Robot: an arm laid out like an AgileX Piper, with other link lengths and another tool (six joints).
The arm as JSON. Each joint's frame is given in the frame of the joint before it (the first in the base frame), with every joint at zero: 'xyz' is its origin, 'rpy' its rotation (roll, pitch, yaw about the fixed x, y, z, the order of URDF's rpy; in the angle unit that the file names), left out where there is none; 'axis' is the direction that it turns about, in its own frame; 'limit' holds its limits. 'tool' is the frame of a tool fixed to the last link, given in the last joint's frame.
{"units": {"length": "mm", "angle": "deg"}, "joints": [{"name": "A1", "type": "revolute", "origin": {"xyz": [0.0, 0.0, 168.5]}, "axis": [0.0, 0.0, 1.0], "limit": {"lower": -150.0, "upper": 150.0}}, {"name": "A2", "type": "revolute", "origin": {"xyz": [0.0, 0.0, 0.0]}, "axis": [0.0, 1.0, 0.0], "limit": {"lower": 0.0, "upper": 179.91}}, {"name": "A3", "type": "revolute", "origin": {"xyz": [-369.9, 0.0, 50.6]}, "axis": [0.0, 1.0, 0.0], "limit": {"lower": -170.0, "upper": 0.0}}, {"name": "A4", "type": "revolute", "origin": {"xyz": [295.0, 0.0, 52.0]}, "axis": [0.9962, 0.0, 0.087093], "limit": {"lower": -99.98, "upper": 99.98}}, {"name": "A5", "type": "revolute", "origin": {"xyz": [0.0, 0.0, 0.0]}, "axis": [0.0, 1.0, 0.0], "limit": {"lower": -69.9, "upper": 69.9}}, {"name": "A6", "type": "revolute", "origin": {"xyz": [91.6, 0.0, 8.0]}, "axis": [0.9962, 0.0, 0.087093], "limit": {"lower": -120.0, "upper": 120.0}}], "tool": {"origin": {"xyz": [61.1, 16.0, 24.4], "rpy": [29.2, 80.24, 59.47]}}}
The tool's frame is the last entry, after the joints.
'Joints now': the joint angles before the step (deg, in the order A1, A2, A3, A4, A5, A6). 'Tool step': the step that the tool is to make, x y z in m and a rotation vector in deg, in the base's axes. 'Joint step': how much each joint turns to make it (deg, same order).
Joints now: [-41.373 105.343 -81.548 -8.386 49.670 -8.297]
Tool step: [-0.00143 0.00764 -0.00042 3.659 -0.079 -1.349]
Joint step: [-0.062 -0.146 -0.204 3.061 2.730 0.001]
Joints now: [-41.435 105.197 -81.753 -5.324 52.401 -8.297]
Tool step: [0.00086 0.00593 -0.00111 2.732 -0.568 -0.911]
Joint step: [0.000 -0.001 0.001 2.588 1.385 0.000]
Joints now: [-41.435 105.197 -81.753 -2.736 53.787 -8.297]
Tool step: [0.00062 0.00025 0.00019 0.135 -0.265 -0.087]
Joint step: [0.000 0.001 -0.002 0.290 -0.108 0.000]
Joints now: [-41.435 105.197 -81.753 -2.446 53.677 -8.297]
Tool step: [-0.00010 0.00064 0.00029 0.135 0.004 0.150]
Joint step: [0.000 -0.048 0.000 0.177 0.133 -0.222]
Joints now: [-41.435 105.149 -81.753 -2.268 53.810 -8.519]
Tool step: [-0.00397 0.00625 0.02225 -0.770 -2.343 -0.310]
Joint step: [0.001 -2.581 -0.001 1.021 0.316 0.001]
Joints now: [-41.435 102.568 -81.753 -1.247 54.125 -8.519]
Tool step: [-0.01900 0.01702 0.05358 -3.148 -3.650 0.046]
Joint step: [-0.001 -6.677 0.000 0.111 1.856 -0.118]
